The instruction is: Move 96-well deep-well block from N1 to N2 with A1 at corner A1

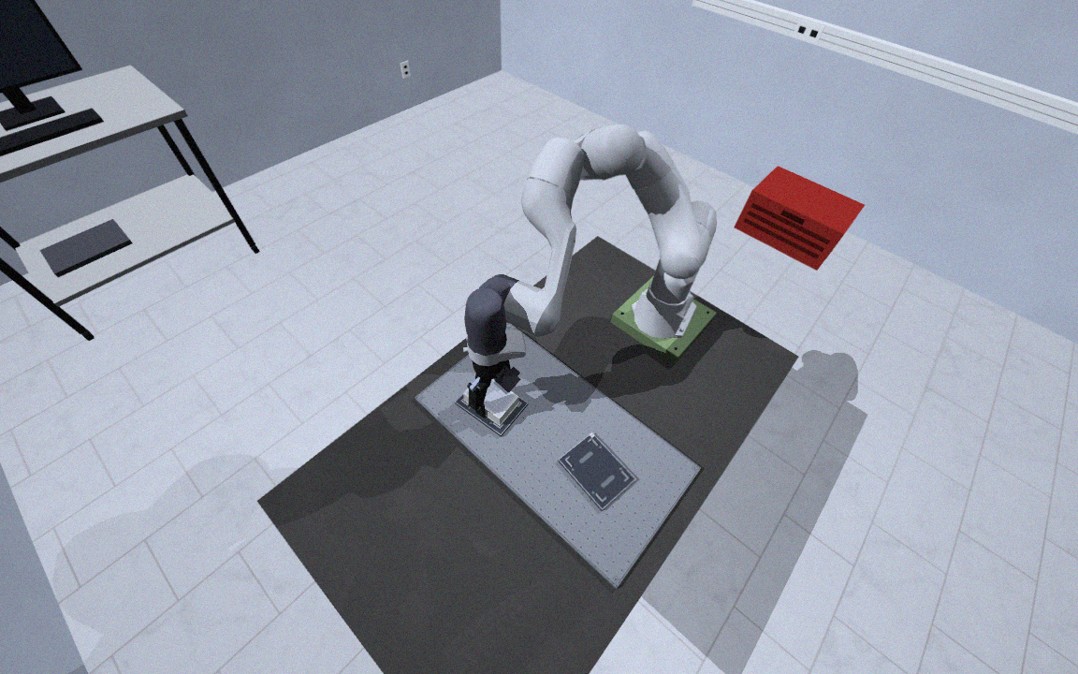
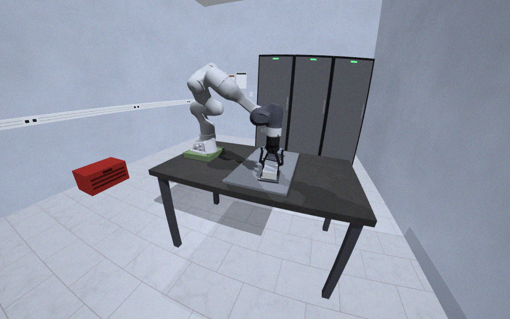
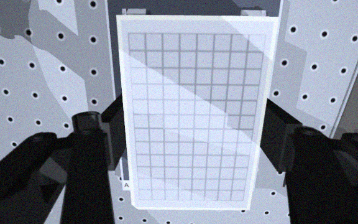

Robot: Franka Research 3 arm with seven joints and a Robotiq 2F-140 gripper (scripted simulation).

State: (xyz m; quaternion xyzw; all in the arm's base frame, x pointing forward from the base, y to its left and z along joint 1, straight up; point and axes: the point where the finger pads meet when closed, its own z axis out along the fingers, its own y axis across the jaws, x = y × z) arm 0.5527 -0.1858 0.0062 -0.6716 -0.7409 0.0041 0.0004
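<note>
Now: hand 330 mm to the right of the dark plate nest, 40 mm past it and 30 mm above it. Round my hand: white 96-well deep-well block (10 mm below).
</note>
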